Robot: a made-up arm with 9 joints. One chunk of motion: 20 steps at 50 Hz.
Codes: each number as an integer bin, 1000 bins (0 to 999) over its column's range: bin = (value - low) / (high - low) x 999, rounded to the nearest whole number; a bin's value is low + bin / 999 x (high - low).
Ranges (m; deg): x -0.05..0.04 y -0.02..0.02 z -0.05..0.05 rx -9..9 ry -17..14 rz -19..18
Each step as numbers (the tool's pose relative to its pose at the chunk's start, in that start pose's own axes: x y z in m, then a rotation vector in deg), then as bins.
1 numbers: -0.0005 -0.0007 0.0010 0.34 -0.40 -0.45
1 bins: 549 482 509 518 535 501
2 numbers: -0.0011 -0.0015 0.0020 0.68 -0.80 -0.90
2 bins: 543 462 519 537 522 489
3 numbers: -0.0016 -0.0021 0.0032 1.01 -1.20 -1.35
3 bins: 537 447 531 556 509 477
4 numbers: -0.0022 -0.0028 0.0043 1.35 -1.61 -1.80
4 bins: 531 430 542 574 496 464
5 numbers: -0.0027 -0.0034 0.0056 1.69 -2.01 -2.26
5 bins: 525 415 555 593 483 452
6 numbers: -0.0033 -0.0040 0.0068 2.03 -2.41 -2.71
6 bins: 518 400 567 612 470 440
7 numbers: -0.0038 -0.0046 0.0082 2.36 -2.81 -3.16
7 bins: 513 385 581 630 457 428
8 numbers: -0.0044 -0.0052 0.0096 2.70 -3.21 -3.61
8 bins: 506 370 595 649 444 416
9 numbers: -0.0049 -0.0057 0.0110 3.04 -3.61 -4.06
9 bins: 501 357 609 668 432 403
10 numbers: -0.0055 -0.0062 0.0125 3.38 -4.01 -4.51
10 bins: 494 345 624 687 419 391
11 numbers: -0.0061 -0.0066 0.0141 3.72 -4.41 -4.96
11 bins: 487 335 640 706 406 379
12 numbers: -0.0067 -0.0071 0.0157 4.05 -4.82 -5.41
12 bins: 481 322 656 724 393 367
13 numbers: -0.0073 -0.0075 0.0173 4.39 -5.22 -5.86
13 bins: 474 312 672 743 380 355
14 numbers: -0.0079 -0.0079 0.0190 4.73 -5.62 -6.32
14 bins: 467 302 689 762 367 342
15 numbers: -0.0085 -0.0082 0.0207 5.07 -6.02 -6.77
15 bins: 461 295 706 781 354 330
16 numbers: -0.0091 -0.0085 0.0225 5.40 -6.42 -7.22
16 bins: 454 287 724 799 341 318
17 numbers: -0.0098 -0.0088 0.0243 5.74 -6.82 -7.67
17 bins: 446 280 742 818 328 306
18 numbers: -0.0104 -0.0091 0.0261 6.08 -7.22 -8.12
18 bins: 440 272 760 837 315 294
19 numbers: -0.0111 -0.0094 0.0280 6.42 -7.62 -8.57
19 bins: 432 265 779 856 302 282
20 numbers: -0.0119 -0.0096 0.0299 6.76 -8.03 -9.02
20 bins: 423 260 798 875 289 269
